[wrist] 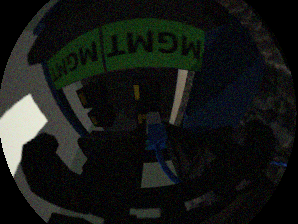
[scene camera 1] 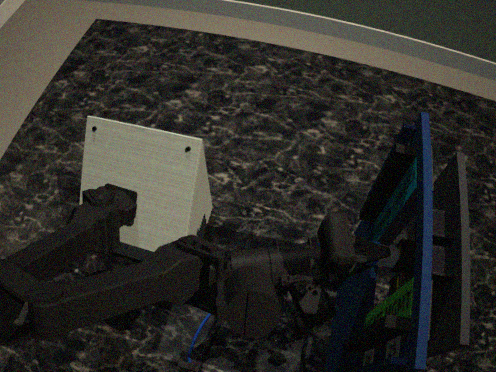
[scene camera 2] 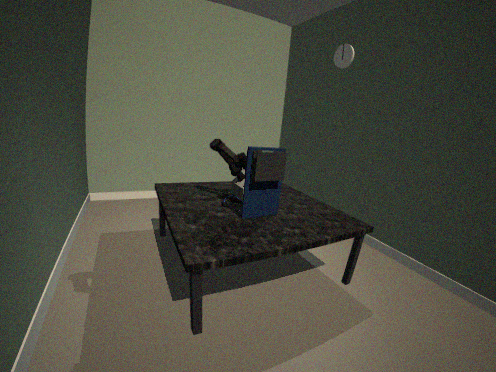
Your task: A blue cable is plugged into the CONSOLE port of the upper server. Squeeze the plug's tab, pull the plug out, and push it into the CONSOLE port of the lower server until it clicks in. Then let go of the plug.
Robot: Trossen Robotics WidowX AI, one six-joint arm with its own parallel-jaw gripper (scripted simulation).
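Scene:
My gripper is visible to me in scene camera 1, and the wrist view shows it too. On my gripper, the spot at (wrist: 209, 154) and the spot at (scene camera 1: 332, 280) are the same spot.

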